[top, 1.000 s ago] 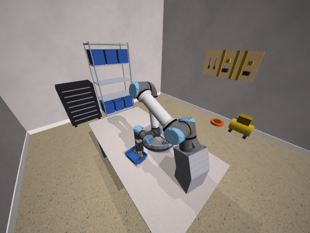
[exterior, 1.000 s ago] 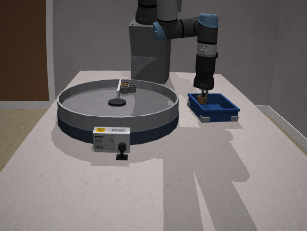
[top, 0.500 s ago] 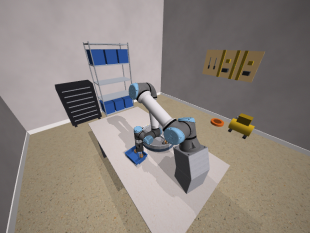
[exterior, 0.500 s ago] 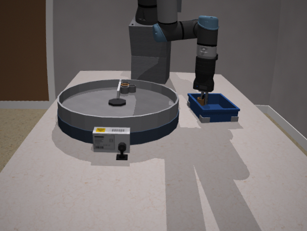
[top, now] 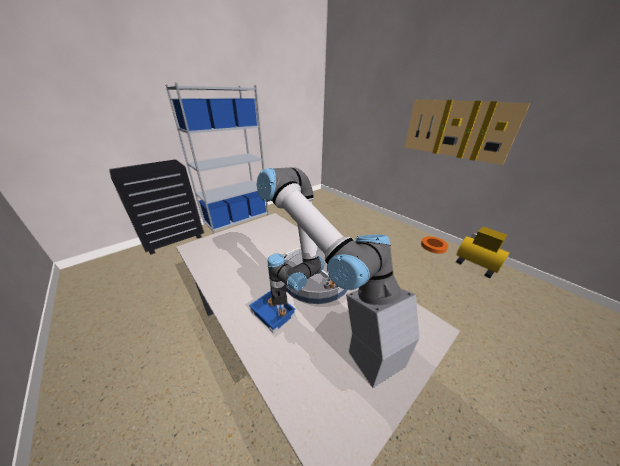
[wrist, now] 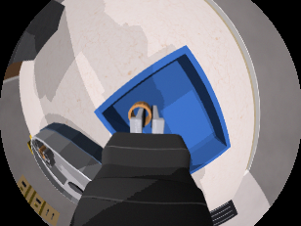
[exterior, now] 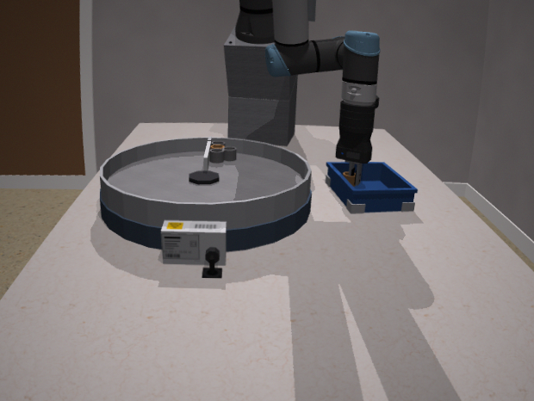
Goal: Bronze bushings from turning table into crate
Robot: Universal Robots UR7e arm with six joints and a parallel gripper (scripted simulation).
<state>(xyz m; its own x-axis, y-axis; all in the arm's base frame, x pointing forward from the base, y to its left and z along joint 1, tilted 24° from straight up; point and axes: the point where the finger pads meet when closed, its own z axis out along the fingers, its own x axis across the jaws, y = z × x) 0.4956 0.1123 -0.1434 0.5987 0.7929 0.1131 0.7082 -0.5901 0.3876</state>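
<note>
Right now my hand is 4 cm short of the blue crate, 2 cm to the right of it and 1 cm above it. Round my hand: grey turning table 34 cm to the right, 4 cm ahead, 2 cm above.
</note>
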